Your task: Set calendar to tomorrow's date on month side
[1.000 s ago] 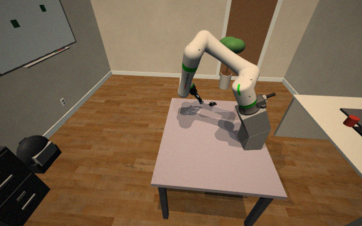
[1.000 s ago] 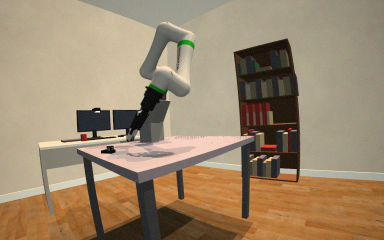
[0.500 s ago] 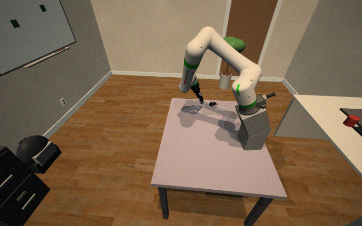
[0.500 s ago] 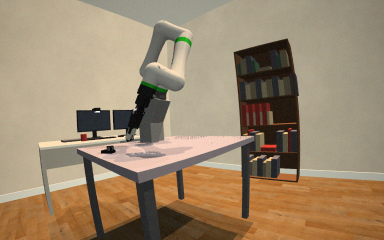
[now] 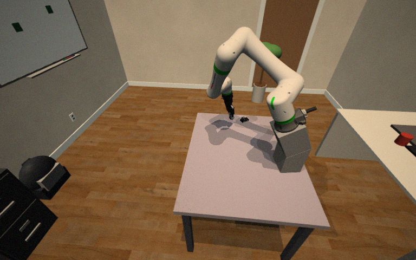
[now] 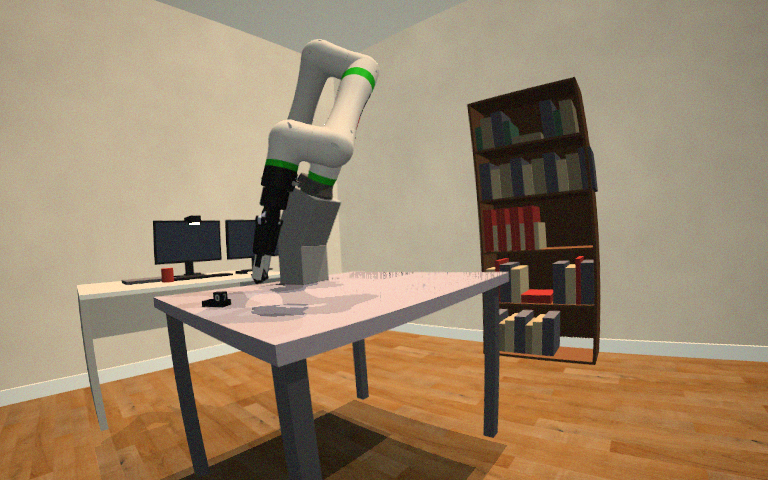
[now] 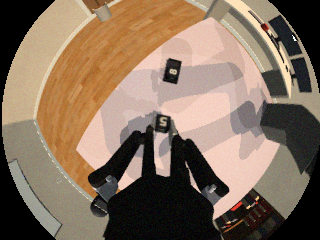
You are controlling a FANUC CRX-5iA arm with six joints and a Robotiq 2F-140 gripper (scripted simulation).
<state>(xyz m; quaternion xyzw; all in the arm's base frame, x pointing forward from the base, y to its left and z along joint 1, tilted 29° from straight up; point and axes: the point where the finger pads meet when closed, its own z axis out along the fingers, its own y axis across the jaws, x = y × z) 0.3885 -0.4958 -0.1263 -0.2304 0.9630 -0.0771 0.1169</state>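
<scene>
Now: hand 10 mm past the black digit cube and 30 mm above it.
</scene>
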